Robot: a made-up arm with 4 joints. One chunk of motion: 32 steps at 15 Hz.
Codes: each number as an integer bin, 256 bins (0 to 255) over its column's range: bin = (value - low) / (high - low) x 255, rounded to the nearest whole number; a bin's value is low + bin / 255 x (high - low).
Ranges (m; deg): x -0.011..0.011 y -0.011..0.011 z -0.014..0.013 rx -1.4..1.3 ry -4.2..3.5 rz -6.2..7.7
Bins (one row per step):
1: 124 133 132 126 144 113
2: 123 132 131 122 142 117
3: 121 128 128 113 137 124
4: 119 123 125 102 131 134
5: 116 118 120 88 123 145
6: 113 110 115 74 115 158
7: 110 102 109 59 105 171
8: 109 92 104 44 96 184
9: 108 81 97 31 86 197
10: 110 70 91 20 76 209
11: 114 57 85 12 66 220
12: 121 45 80 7 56 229
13: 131 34 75 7 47 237
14: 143 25 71 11 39 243
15: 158 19 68 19 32 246
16: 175 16 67 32 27 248
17: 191 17 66 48 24 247
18: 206 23 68 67 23 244
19: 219 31 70 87 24 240
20: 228 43 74 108 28 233
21: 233 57 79 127 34 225
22: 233 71 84 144 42 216
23: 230 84 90 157 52 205
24: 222 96 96 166 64 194
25: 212 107 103 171 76 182
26: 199 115 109 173 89 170
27: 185 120 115 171 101 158
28: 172 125 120 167 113 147
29: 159 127 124 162 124 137
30: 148 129 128 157 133 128
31: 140 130 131 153 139 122
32: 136 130 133 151 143 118
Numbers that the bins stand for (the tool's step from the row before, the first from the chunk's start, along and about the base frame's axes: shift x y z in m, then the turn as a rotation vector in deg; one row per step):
1: -0.00030 0.00047 -0.00002 -0.066 0.148 -0.040
2: -0.00039 0.00039 -0.00013 -0.108 0.088 0.178
3: -0.00056 0.00004 -0.00045 -0.204 -0.063 0.559
4: -0.00073 -0.00039 -0.00076 -0.320 -0.244 1.104
5: -0.00099 -0.00082 -0.00129 -0.468 -0.486 1.704
6: -0.00125 -0.00151 -0.00182 -0.616 -0.727 2.413
7: -0.00151 -0.00220 -0.00246 -0.775 -1.029 3.121
8: -0.00160 -0.00306 -0.00299 -0.934 -1.301 3.830
9: -0.00168 -0.00401 -0.00373 -1.072 -1.603 4.538
10: -0.00151 -0.00496 -0.00436 -1.188 -1.905 5.193
11: -0.00116 -0.00608 -0.00500 -1.273 -2.207 5.792
12: -0.00056 -0.00712 -0.00553 -1.326 -2.509 6.283
13: 0.00030 -0.00807 -0.00606 -1.326 -2.781 6.719
14: 0.00134 -0.00884 -0.00648 -1.284 -3.022 7.046
15: 0.00263 -0.00936 -0.00680 -1.199 -3.234 7.209
16: 0.00410 -0.00962 -0.00691 -1.061 -3.385 7.318
17: 0.00548 -0.00953 -0.00701 -0.892 -3.475 7.264
18: 0.00677 -0.00902 -0.00680 -0.691 -3.505 7.100
19: 0.00789 -0.00833 -0.00659 -0.479 -3.475 6.882
20: 0.00867 -0.00729 -0.00616 -0.256 -3.355 6.501
21: 0.00910 -0.00608 -0.00564 -0.055 -3.173 6.065
22: 0.00910 -0.00487 -0.00511 0.125 -2.932 5.574
23: 0.00884 -0.00375 -0.00447 0.262 -2.630 4.975
24: 0.00815 -0.00272 -0.00384 0.358 -2.267 4.375
25: 0.00729 -0.00177 -0.00309 0.411 -1.905 3.721
26: 0.00617 -0.00108 -0.00246 0.432 -1.513 3.067
27: 0.00496 -0.00065 -0.00182 0.411 -1.150 2.413
28: 0.00384 -0.00022 -0.00129 0.368 -0.788 1.813
29: 0.00272 -0.00004 -0.00087 0.315 -0.456 1.268
30: 0.00177 0.00013 -0.00045 0.262 -0.184 0.777
31: 0.00108 0.00022 -0.00013 0.220 -0.003 0.450
32: 0.00073 0.00022 0.00008 0.199 0.118 0.232

